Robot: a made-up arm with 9 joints. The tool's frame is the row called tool.
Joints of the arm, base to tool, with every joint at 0 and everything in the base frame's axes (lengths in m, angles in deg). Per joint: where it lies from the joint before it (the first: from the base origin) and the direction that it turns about. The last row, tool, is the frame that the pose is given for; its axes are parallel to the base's.
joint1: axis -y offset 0 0 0.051
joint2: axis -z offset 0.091 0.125 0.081
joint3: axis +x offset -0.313 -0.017 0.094
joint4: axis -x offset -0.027 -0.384 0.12
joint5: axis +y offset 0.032 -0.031 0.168
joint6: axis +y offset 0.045 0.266 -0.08
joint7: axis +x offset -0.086 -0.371 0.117
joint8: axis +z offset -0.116 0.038 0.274
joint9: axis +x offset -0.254 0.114 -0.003
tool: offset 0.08 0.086 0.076
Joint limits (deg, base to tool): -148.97..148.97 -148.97..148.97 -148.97..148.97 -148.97..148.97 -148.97..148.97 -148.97..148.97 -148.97..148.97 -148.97..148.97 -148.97..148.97
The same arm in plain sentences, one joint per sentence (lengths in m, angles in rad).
The arm has nine revolute joints in a row. What follows holds with every joint at zero, and every direction is one of the base frame's.
The first joint is mounted 0.0510 m along +z from the base frame's origin and turns about -y, from -2.6000 to 2.6000 rad.
The second joint is mounted 0.0910 m along +x and 0.1250 m along +y and 0.0810 m along +z from the first joint and turns about -z, from -2.6000 to 2.6000 rad.
The third joint is mounted 0.3130 m along -x and 0.0170 m along -y and 0.0940 m along +z from the second joint and turns about +x, from -2.6000 to 2.6000 rad.
The fourth joint is mounted 0.0270 m along -x and 0.3840 m along -y and 0.1200 m along +z from the third joint and turns about -x, from -2.6000 to 2.6000 rad.
The fifth joint is mounted 0.0320 m along +x and 0.0310 m along -y and 0.1680 m along +z from the fourth joint and turns about +y, from -2.6000 to 2.6000 rad.
The sixth joint is mounted 0.0450 m along +x and 0.2660 m along +y and 0.0800 m along -z from the fifth joint and turns about +y, from -2.6000 to 2.6000 rad.
The seventh joint is mounted 0.0860 m along -x and 0.3710 m along -y and 0.1170 m along +z from the sixth joint and turns about +x, from -2.6000 to 2.6000 rad.
The eighth joint is mounted 0.1160 m along -x and 0.0380 m along +y and 0.2740 m along +z from the seventh joint and turns about +z, from -2.6000 to 2.6000 rad.
The ninth joint is mounted 0.2540 m along -x and 0.1140 m along +y and 0.0030 m along -z from the eighth joint and turns about +x, from -2.6000 to 2.6000 rad.
The tool frame, which is the frame that the pose is given for, is mounted 0.0800 m along +x and 0.0860 m along +y and 0.0760 m along +z from the ninth joint; its axes are parallel to the base frame's.

